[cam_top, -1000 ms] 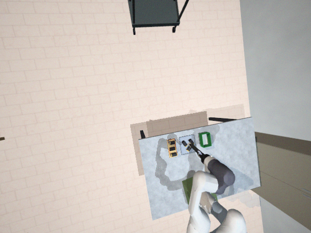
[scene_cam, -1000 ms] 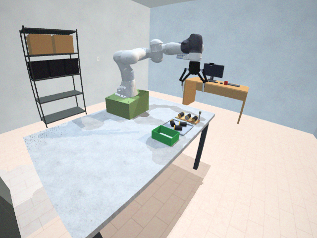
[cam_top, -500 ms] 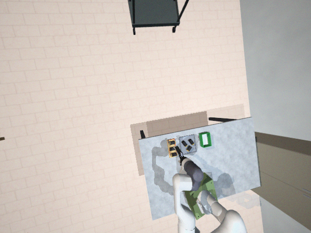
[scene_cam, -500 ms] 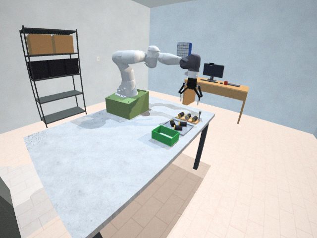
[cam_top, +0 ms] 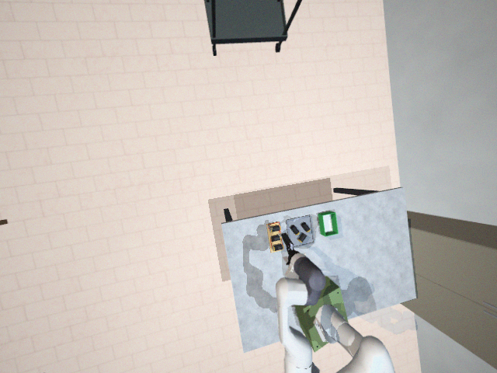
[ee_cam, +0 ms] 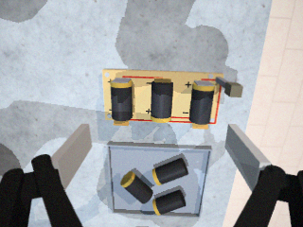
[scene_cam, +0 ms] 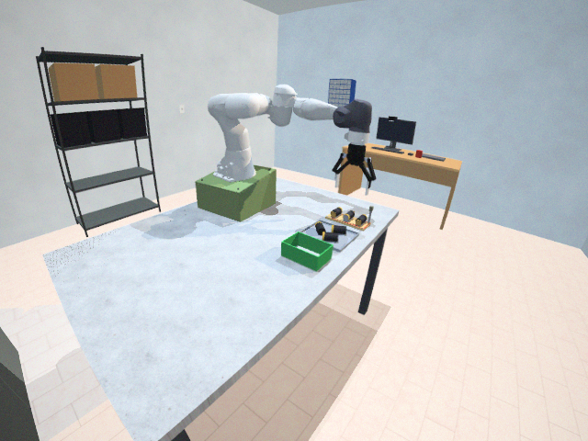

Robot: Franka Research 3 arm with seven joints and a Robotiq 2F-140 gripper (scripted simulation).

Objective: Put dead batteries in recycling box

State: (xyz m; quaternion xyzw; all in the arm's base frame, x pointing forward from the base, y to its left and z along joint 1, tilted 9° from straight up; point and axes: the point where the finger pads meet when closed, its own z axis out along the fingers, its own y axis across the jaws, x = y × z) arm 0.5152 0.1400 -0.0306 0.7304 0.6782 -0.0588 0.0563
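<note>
My gripper is now 190 mm to the left of the grey tray, 150 mm above it and 20 mm past it. The rest, counted from my hand: green recycling box 390 mm to the right, 140 mm below, 20 mm behind; then post 120 mm below, 100 mm ahead, 20 mm to the left.
</note>
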